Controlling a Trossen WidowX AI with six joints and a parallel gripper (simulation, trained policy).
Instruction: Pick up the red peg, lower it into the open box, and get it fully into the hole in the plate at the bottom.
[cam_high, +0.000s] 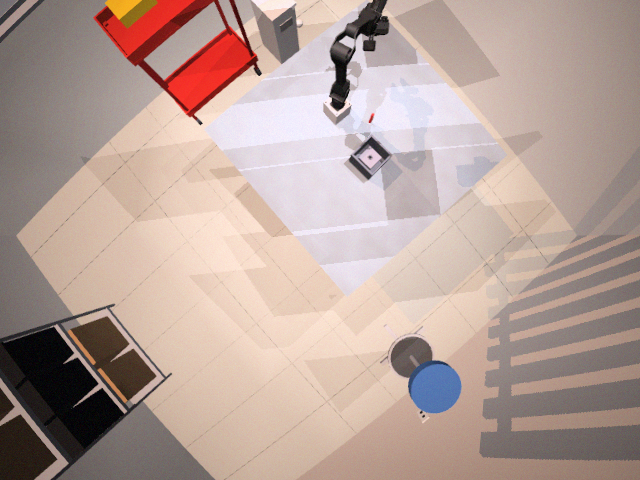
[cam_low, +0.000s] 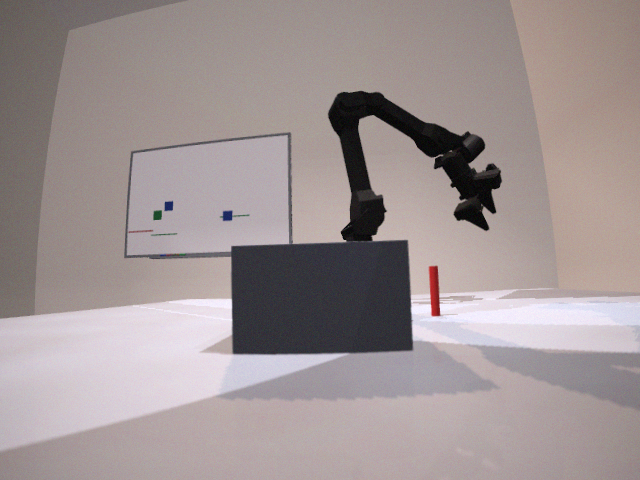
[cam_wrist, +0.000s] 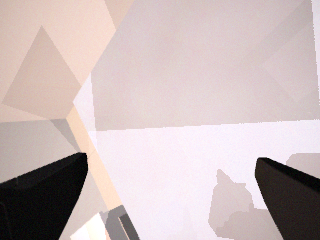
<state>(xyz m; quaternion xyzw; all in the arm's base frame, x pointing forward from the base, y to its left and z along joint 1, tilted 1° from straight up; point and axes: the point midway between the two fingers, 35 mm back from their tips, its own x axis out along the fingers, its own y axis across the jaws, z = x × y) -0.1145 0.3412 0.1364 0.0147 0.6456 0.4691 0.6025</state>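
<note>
The red peg lies 30 cm ahead of my gripper tip, 25 cm to the right of it and 16 cm below it. The rest, counted from my gripper tip: dark box: 45 cm ahead, 43 cm to the right, 17 cm below.
</note>
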